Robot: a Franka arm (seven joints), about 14 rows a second.
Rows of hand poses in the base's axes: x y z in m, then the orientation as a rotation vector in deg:
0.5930, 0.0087, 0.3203, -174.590, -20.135, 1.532
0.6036, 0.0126, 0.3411, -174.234, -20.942, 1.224
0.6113, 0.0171, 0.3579, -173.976, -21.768, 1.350
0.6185, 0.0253, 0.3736, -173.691, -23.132, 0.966
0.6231, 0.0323, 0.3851, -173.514, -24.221, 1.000
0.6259, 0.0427, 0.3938, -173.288, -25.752, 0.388
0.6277, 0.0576, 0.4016, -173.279, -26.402, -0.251
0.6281, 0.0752, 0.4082, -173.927, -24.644, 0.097
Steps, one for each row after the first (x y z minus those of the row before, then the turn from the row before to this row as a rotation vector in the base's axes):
0.0106, 0.0039, 0.0208, 0.290, -0.188, 0.540
0.0077, 0.0045, 0.0168, 0.150, 0.080, 0.557
0.0072, 0.0082, 0.0157, 0.152, -0.270, 0.896
0.0046, 0.0070, 0.0115, 0.033, -0.003, 0.721
0.0028, 0.0104, 0.0087, 0.075, -0.436, 0.994
0.0018, 0.0149, 0.0078, -0.022, -0.443, 0.403
0.0004, 0.0176, 0.0066, -0.421, 0.215, -1.187

